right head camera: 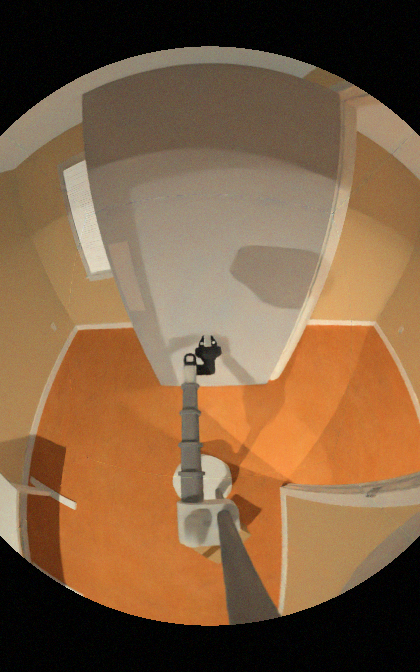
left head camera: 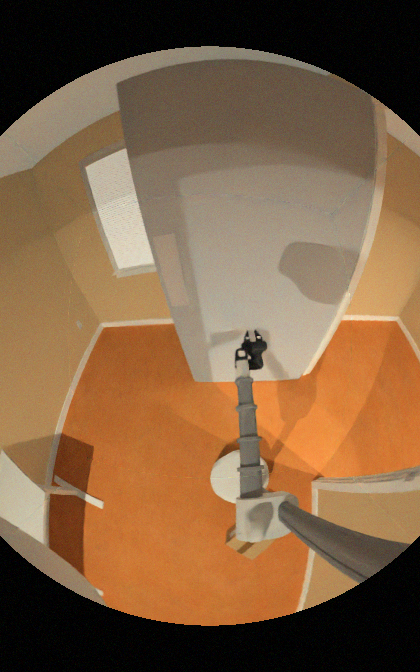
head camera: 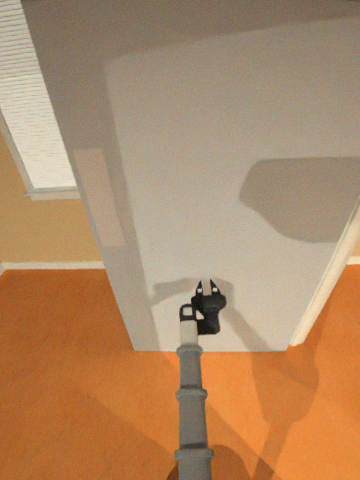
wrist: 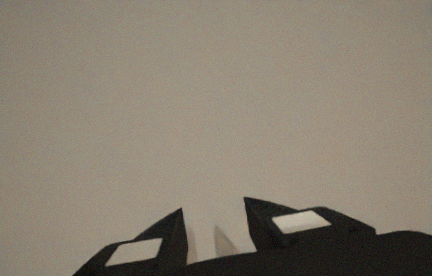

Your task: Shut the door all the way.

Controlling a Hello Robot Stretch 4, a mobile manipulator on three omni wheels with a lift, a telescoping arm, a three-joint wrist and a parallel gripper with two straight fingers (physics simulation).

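Frame: origin at the robot's base, x left, y back, z up, level; metres.
Where they show: gripper, fingertip midpoint: (head camera: 205,281) (wrist: 216,221).
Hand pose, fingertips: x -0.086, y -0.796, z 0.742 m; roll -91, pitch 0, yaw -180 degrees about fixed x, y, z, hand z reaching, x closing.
Things, the pixels of their centre, and the offset from my fingertips. "spot": a spot on its surface instead.
- paler upright rectangle, surface spot: (head camera: 100,200) spot: dx +0.389, dy -0.071, dz +0.385 m
- window with blinds, surface spot: (head camera: 35,115) spot: dx +0.990, dy -0.912, dz +0.582 m
The door (head camera: 200,150) (left head camera: 240,225) (right head camera: 200,215) (wrist: 215,100) is a large pale grey panel that stands in front of me, with floor and walls visible on both sides of it. A paler upright rectangle (head camera: 100,200) (left head camera: 171,270) (right head camera: 127,277) shows near its left edge. My gripper (head camera: 206,283) (left head camera: 253,333) (right head camera: 207,338) (wrist: 216,221) is in front of the lower part of the door, its fingers pointing at the surface. The fingers stand apart with nothing between them. In the wrist view the door fills the background. Whether the fingertips touch it, I cannot tell.
A pale frame strip (head camera: 327,280) (left head camera: 367,240) (right head camera: 325,265) runs along the door's right edge. A window with blinds (head camera: 35,115) (left head camera: 120,215) (right head camera: 87,220) is behind at the left. A tan box (left head camera: 250,549) lies by my base. A wall end (left head camera: 315,484) (right head camera: 284,490) stands at the right.
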